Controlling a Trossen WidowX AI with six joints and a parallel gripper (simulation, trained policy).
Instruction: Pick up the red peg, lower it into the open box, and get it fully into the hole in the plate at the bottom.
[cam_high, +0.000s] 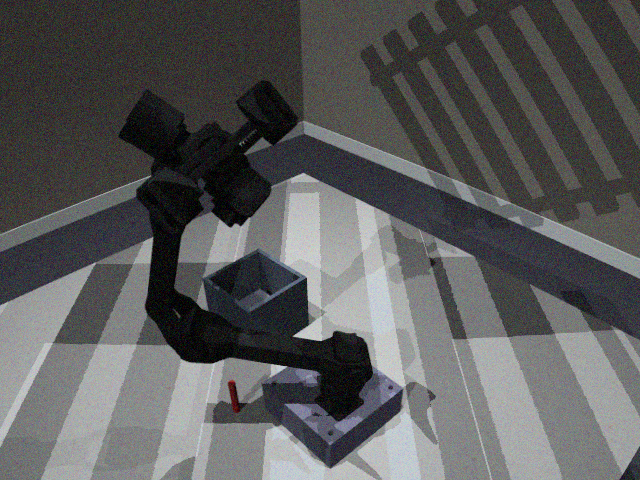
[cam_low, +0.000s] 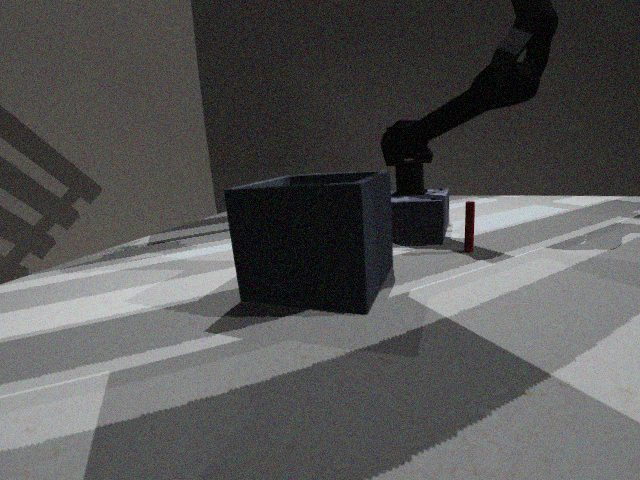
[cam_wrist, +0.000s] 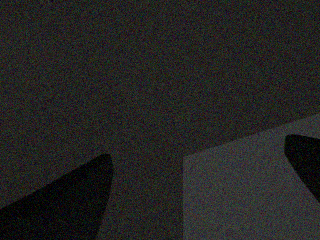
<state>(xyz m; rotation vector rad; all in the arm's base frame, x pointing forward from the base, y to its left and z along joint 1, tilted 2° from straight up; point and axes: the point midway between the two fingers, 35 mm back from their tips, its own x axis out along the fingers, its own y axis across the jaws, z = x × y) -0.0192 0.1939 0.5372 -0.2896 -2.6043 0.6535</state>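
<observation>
The red peg is 59 cm below my gripper tip, 22 cm ahead of it and 7 cm to the right of it. Round my gripper tip: plate (58 cm below, 39 cm ahead, 25 cm to the right).
</observation>
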